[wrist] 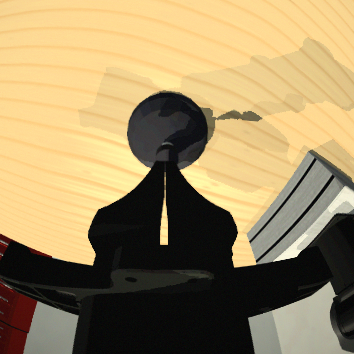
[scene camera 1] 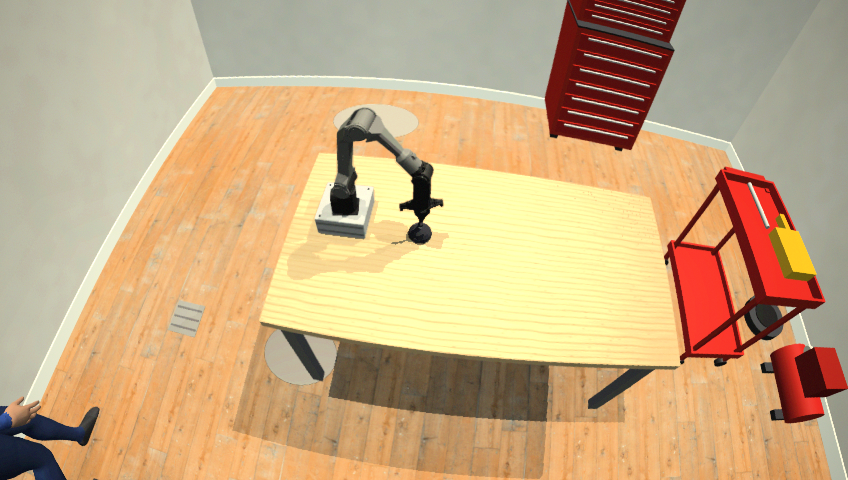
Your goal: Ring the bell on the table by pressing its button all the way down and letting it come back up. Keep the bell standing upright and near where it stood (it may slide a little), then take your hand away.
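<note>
The bell is a dark, round dome standing upright on the light wooden table. Its small button shows at the top of the dome in the wrist view, partly hidden by the fingertips. My gripper points down over the bell with its two fingers brought together, and nothing shows between them. The fingertips are right at the button; I cannot tell whether they touch it or how far it is pressed.
The arm's white and grey base block stands to the left of the bell in the scene view. A red cart stands past the table's right end. A red tool cabinet stands behind the table. A person's legs show at the lower left.
</note>
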